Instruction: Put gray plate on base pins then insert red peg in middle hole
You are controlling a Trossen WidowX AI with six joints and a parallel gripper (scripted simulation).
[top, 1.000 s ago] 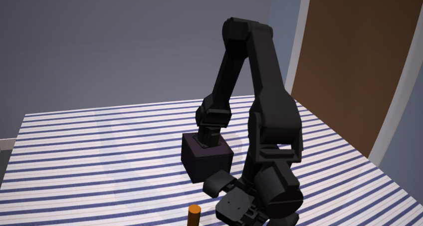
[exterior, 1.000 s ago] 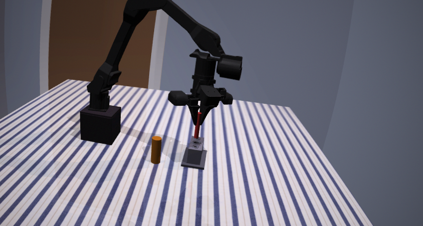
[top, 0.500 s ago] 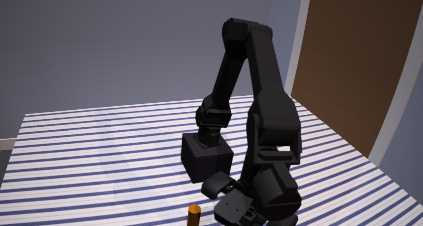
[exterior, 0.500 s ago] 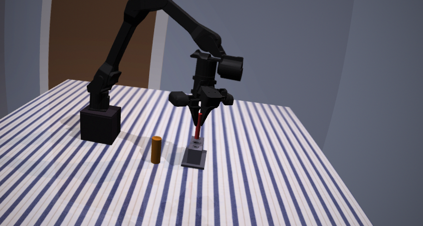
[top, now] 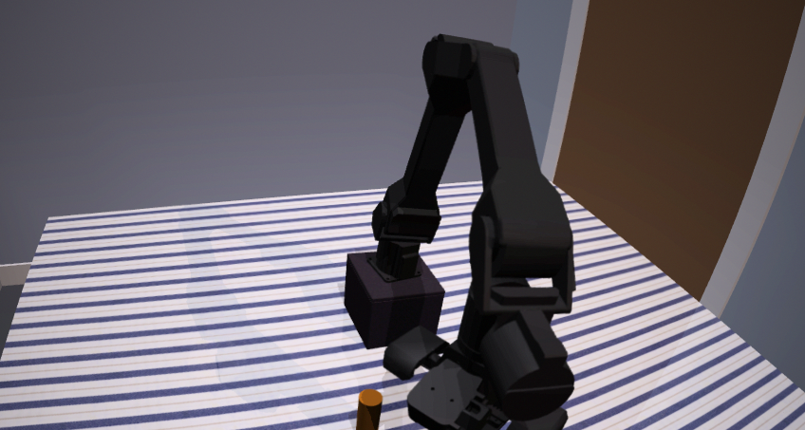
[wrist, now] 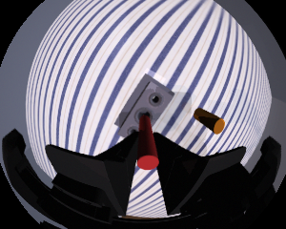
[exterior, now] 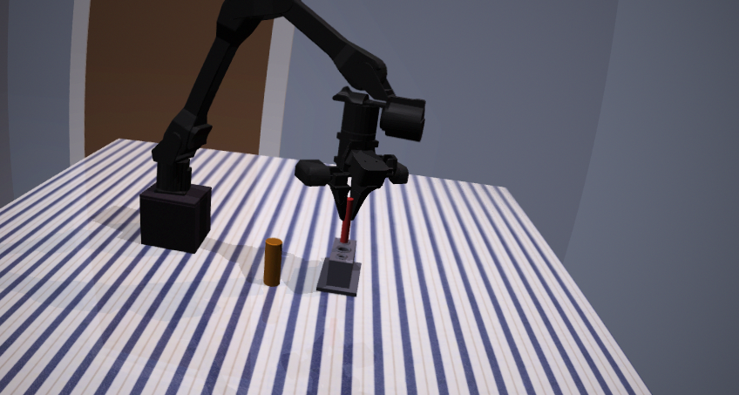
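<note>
Right now the gray plate is 7 cm below my gripper tip. Round my gripper tip: red peg: right at my gripper tip; orange cylinder: 12 cm behind, 3 cm to the right, 7 cm below; flat base: 11 cm below.
</note>
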